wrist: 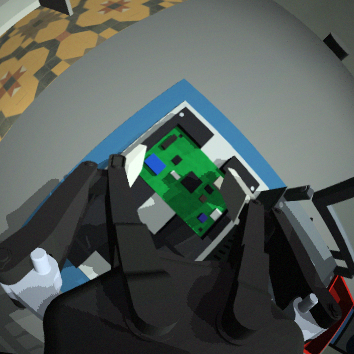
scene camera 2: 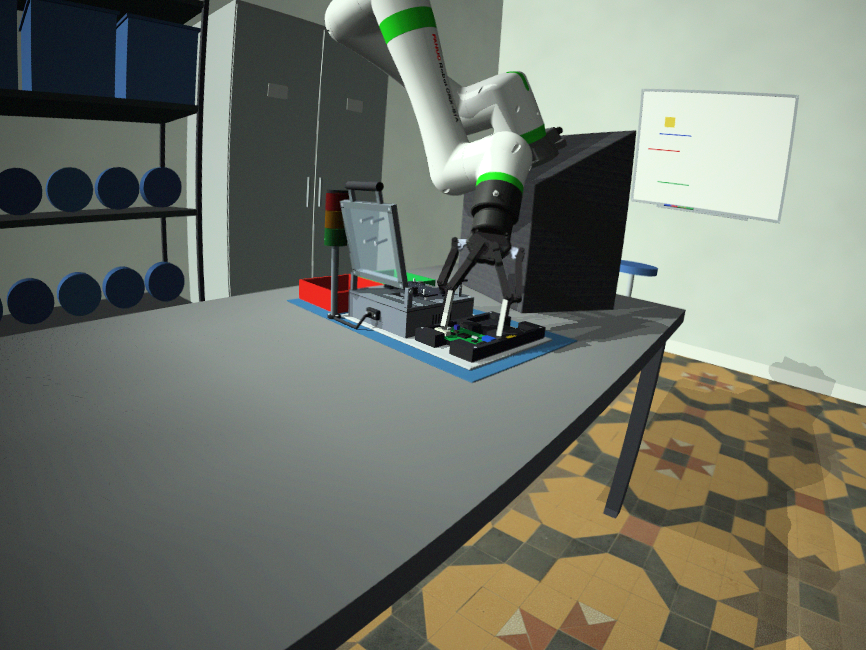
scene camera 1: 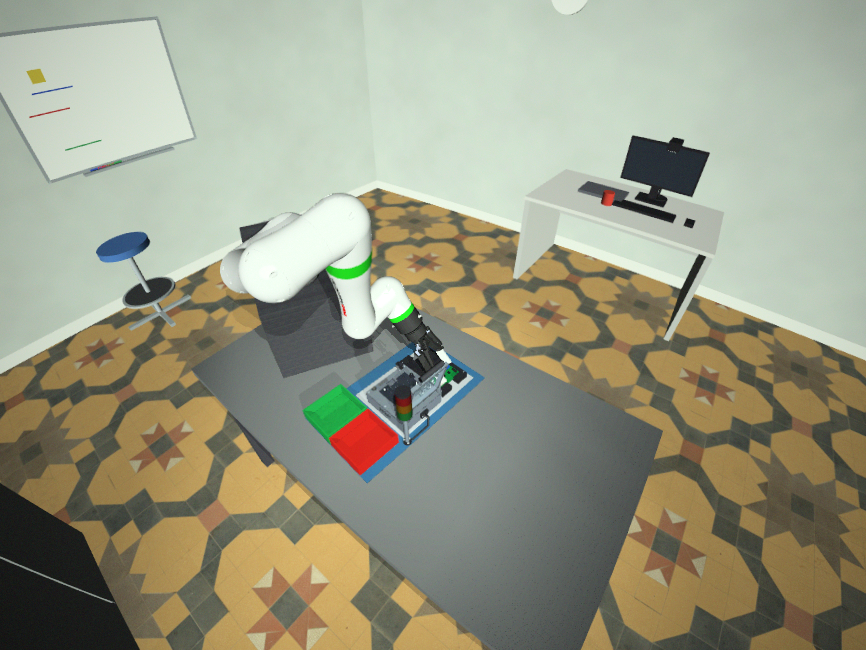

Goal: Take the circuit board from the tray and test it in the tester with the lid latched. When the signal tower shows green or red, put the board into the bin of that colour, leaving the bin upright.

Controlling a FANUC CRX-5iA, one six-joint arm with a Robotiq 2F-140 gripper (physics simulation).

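Where they show: gripper, between the fingertips: [wrist: 184, 167] [scene camera 2: 470, 332] [scene camera 1: 445, 372]; arm's base, origin of its link: [scene camera 2: 532, 161].
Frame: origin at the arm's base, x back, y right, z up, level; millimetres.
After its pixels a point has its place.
The green circuit board [scene camera 1: 452, 372] {z -351, x -485, y -270 mm} [scene camera 2: 461, 335] {z -348, x -479, y -230 mm} [wrist: 192, 159] {z -351, x -491, y -248 mm} lies in the black tray [scene camera 2: 500, 344] {z -349, x -454, y -298 mm} [wrist: 200, 127] {z -342, x -522, y -269 mm}. My gripper [scene camera 2: 474, 326] {z -340, x -473, y -247 mm} [wrist: 184, 167] {z -340, x -473, y -247 mm} is open and points down, its pale fingertips low on opposite sides of the board, with nothing held. The grey tester [scene camera 2: 391, 314] {z -330, x -544, y -114 mm} stands beside the tray, its clear lid [scene camera 2: 377, 244] {z -205, x -564, y -90 mm} raised. The signal tower [scene camera 1: 403, 403] {z -136, x -595, y 47 mm} [scene camera 2: 334, 220] {z -170, x -592, y 15 mm} shows dark red, amber and green segments; none looks clearly lit. The green bin [scene camera 1: 339, 411] {z -364, x -333, y 125 mm} [scene camera 2: 416, 277] {z -329, x -274, y 131 mm} and the red bin [scene camera 1: 363, 442] {z -365, x -485, y 137 mm} [scene camera 2: 314, 290] {z -336, x -564, y 141 mm} stand upright beyond the tester.
A blue mat [scene camera 1: 381, 470] {z -369, x -597, y 154 mm} [scene camera 2: 447, 368] {z -369, x -570, y -291 mm} [wrist: 186, 90] {z -369, x -563, y -328 mm} lies under the equipment on the grey table [scene camera 1: 503, 475] {z -370, x -864, y -95 mm} [scene camera 2: 209, 419] {z -370, x -926, y -256 mm}. The raised lid's black handle [scene camera 2: 364, 186] {z -104, x -593, y -82 mm} stands high near the arm. A cable [scene camera 2: 360, 321] {z -352, x -577, y -64 mm} runs between tester and tower. A dark block [scene camera 2: 573, 230] {z -167, x -60, y -183 mm} rises behind the gripper.
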